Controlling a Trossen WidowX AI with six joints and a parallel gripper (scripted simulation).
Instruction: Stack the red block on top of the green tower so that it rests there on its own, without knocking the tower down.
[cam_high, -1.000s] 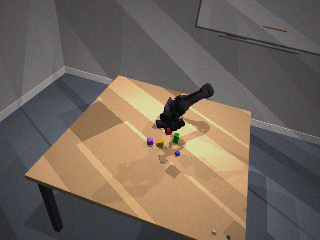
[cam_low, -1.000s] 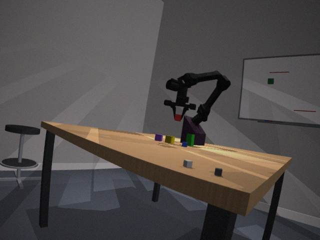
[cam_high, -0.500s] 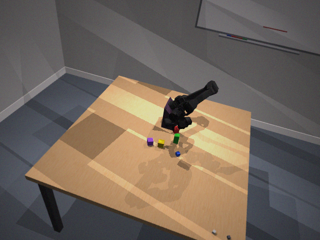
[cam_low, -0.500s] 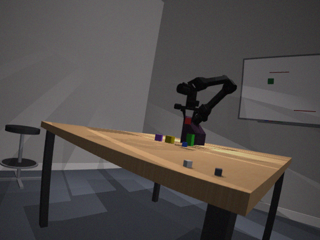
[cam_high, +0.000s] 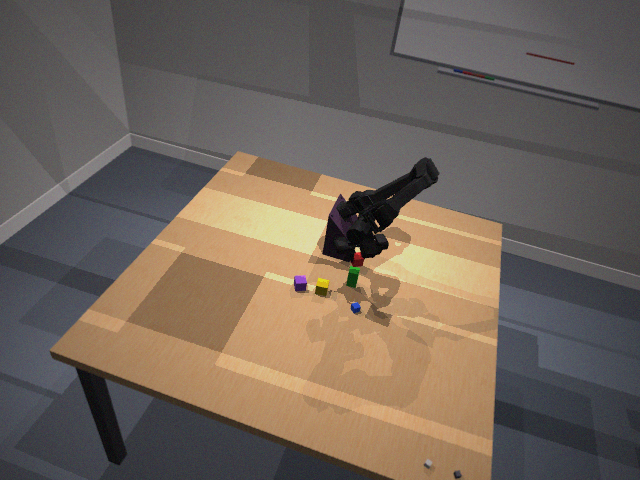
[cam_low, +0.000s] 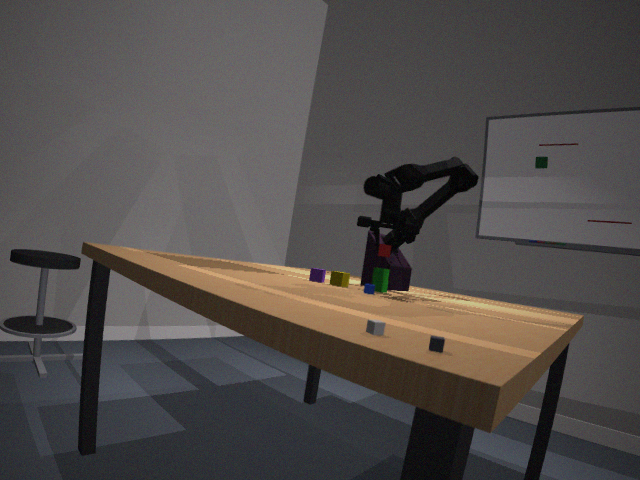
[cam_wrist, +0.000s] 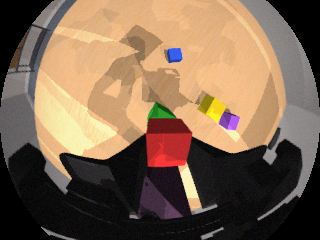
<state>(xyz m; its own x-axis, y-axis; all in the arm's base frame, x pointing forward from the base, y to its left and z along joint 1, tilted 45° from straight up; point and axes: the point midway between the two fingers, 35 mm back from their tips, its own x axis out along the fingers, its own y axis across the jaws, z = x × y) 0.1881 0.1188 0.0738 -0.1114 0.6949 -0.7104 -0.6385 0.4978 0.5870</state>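
Now: gripper tip 90 mm short of the yellow block, 80 mm to the left of it and 90 mm above it. The rest, counted from my gripper tip: purple block 110 mm ahead, 160 mm to the right, 100 mm below; then red block 10 mm above; then small blue block 110 mm ahead, 60 mm to the left, 100 mm below.
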